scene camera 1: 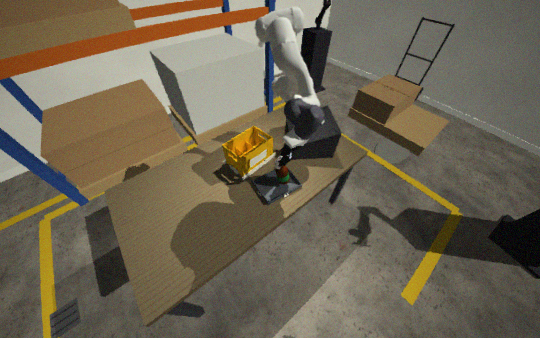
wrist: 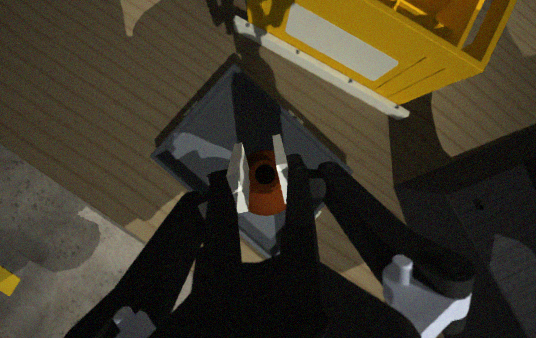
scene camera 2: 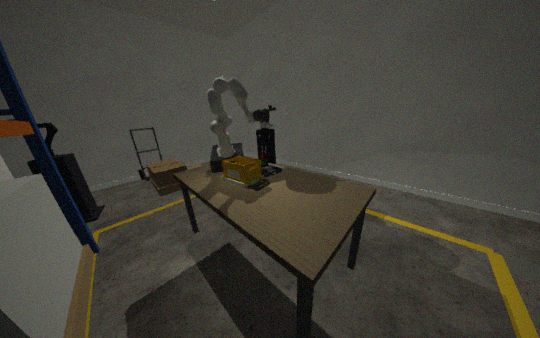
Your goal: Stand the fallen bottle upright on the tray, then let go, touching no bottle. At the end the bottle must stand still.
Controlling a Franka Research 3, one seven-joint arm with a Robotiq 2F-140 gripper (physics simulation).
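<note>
The brown bottle with a green band [scene camera 1: 284, 178] [wrist: 267, 204] is about upright over the dark grey tray [scene camera 1: 270, 193] [wrist: 210, 117]. In the wrist view its round dark mouth points up toward the camera. My gripper [scene camera 1: 281, 165] [wrist: 260, 154] is shut on the bottle's upper part, with one pale fingertip pad on each side. The bottle's lower part is hidden in the wrist view, and I cannot tell if its base rests fully on the tray. In scene camera 2 the tray [scene camera 2: 272, 171] shows partly behind the yellow crate.
The yellow crate [scene camera 1: 240, 161] [scene camera 2: 253, 173] [wrist: 430, 67] stands close beside the tray, on a thin white base [wrist: 320, 65]. A dark block [scene camera 1: 322, 142] [wrist: 465, 205] stands on the other side. The table's edge [scene camera 1: 250, 246] runs close past the tray.
</note>
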